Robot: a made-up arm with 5 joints.
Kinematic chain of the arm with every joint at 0, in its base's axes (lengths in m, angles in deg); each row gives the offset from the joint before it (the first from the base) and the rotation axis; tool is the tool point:
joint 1: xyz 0 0 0.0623 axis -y
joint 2: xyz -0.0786 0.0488 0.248 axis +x
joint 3: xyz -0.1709 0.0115 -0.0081 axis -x
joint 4: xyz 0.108 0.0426 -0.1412 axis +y
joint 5: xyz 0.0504 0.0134 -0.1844 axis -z
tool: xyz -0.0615 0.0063 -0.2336
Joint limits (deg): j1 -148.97..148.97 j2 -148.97..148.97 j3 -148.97..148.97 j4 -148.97..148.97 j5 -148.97..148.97
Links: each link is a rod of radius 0.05 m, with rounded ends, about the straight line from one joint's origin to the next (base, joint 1, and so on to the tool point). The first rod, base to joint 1, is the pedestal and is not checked.
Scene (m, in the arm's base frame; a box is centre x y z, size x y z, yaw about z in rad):
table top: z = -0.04
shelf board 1: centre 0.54 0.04 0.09 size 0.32 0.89 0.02 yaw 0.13
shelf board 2: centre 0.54 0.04 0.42 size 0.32 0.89 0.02 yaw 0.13
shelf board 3: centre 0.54 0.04 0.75 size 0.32 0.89 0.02 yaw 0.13
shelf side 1: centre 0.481 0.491 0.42 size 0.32 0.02 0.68 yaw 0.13
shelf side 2: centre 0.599 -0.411 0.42 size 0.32 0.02 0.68 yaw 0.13
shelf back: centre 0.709 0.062 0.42 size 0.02 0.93 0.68 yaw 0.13
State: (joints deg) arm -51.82 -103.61 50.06 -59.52 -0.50
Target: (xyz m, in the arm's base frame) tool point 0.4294 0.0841 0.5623
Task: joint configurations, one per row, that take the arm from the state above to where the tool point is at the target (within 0.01 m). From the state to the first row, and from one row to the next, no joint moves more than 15 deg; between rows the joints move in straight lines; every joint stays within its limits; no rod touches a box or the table.
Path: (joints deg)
1: -37.23 -94.43 41.66 -62.84 0.71
2: -22.63 -85.26 33.26 -66.16 1.93
3: -8.04 -76.08 24.86 -69.48 3.14
4: 6.56 -66.91 16.45 -72.80 4.36
5: 7.35 -81.52 30.81 -75.09 1.68
6: 8.14 -96.12 45.17 -77.37 -1.00
7: 8.93 -110.73 59.53 -79.66 -3.68
8: 9.72 -125.33 73.88 -81.94 -6.36
9: -1.22 -124.95 73.10 -73.31 -5.67
10: -12.15 -124.57 72.31 -64.69 -4.97
11: -23.09 -124.19 71.53 -56.06 -4.28

